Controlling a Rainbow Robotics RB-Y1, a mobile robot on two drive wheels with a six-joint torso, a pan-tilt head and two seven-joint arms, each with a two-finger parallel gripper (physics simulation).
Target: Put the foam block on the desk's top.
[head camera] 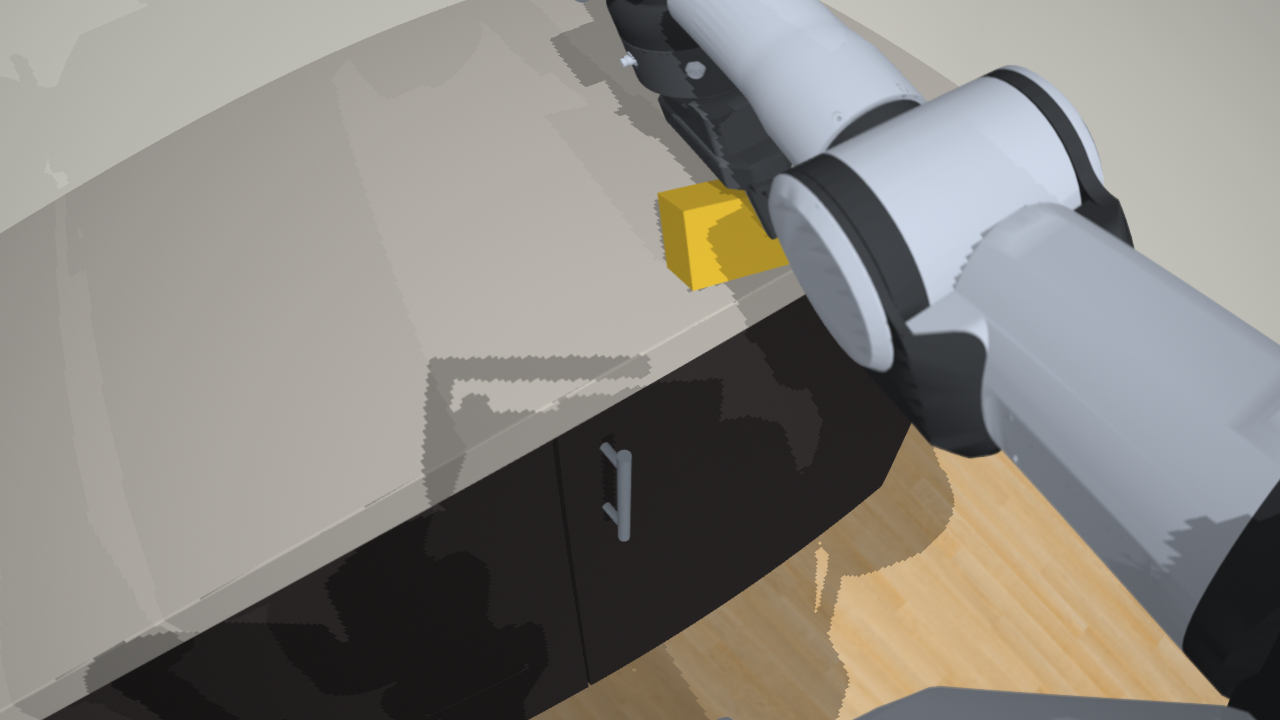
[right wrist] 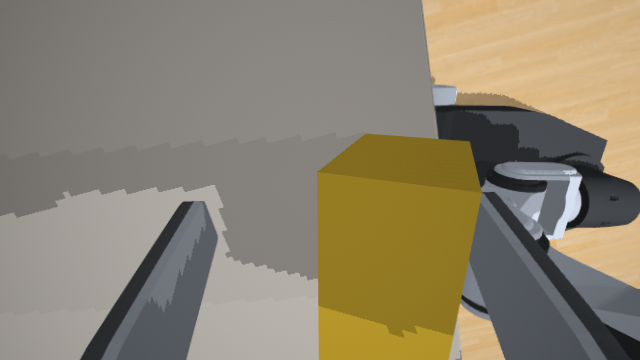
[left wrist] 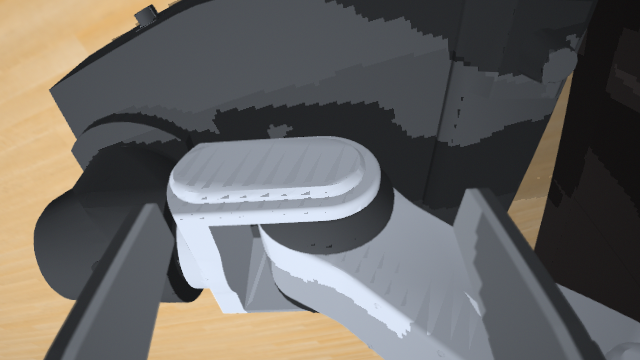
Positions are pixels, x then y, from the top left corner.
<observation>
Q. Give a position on a dark cabinet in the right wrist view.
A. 119,119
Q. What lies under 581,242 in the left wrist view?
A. A dark cabinet.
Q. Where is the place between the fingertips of the right gripper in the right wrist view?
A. At 336,215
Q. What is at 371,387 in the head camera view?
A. A dark cabinet.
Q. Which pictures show the right gripper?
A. The head camera view and the right wrist view only.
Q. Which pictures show the yellow foam block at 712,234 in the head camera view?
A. The head camera view and the right wrist view only.
</observation>
